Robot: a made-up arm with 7 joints.
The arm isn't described. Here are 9 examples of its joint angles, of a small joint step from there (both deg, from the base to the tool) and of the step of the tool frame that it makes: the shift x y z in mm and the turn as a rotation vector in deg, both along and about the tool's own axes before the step.
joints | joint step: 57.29 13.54 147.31 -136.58 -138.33 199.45 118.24 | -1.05 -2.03 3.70 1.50 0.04 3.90 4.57
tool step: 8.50 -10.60 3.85 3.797 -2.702 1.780
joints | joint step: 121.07 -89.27 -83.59 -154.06 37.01 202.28 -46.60 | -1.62 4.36 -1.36 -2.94 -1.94 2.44 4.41
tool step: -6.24 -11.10 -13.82 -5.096 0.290 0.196
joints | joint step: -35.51 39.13 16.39 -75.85 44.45 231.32 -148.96 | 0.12 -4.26 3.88 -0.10 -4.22 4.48 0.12
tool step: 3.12 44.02 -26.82 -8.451 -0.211 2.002
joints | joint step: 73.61 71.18 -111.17 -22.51 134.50 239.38 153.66 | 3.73 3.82 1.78 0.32 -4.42 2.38 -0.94
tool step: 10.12 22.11 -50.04 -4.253 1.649 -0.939
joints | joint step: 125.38 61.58 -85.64 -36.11 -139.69 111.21 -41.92 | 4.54 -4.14 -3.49 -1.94 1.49 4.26 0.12
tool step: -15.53 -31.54 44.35 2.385 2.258 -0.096
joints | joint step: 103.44 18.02 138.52 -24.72 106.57 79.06 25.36 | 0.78 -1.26 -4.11 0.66 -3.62 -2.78 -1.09
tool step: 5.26 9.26 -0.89 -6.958 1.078 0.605
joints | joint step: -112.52 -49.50 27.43 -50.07 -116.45 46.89 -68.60 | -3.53 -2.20 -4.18 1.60 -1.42 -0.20 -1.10
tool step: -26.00 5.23 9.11 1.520 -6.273 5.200
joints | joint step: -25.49 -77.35 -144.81 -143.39 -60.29 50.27 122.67 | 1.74 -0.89 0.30 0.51 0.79 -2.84 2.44
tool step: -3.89 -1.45 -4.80 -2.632 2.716 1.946
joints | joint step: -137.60 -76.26 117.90 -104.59 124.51 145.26 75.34 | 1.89 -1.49 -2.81 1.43 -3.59 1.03 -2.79
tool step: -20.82 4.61 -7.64 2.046 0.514 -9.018
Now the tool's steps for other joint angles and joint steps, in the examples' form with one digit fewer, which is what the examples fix.
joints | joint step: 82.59 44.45 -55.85 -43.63 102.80 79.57 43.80 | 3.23 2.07 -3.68 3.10 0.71 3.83 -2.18
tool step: -15.3 -13.0 27.3 -0.93 3.18 -5.34
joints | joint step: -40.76 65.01 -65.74 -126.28 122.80 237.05 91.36 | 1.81 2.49 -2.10 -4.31 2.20 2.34 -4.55
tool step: 15.8 -3.0 -5.8 6.83 1.54 -5.43
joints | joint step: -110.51 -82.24 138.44 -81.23 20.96 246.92 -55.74 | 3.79 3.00 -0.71 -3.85 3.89 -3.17 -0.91
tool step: 23.6 21.3 2.7 0.47 -3.54 0.69
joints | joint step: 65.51 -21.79 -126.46 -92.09 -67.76 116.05 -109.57 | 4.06 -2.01 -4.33 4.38 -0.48 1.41 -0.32
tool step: -12.7 5.6 8.1 -1.21 -1.28 1.50
